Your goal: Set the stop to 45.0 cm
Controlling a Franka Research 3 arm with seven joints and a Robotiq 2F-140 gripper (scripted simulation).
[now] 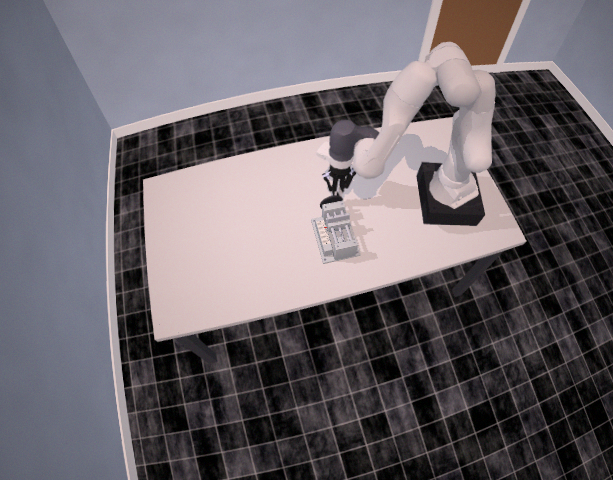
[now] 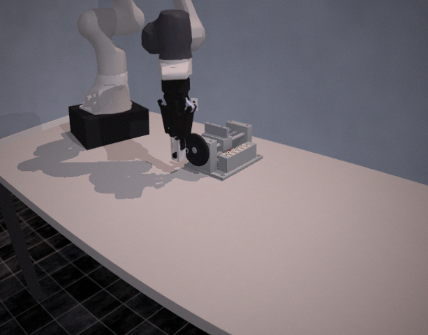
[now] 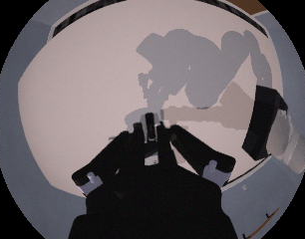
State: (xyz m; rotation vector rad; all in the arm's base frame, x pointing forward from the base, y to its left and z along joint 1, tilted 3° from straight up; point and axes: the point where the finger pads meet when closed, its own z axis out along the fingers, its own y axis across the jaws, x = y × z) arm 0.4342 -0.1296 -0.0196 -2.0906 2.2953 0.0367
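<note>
My gripper is now 1 cm short of the black handwheel, 2 cm to the right of it and 1 cm above it. From my hand the other things lie so: grey stop fixture (6 cm ahead, 12 cm to the left, 1 cm above).
</note>
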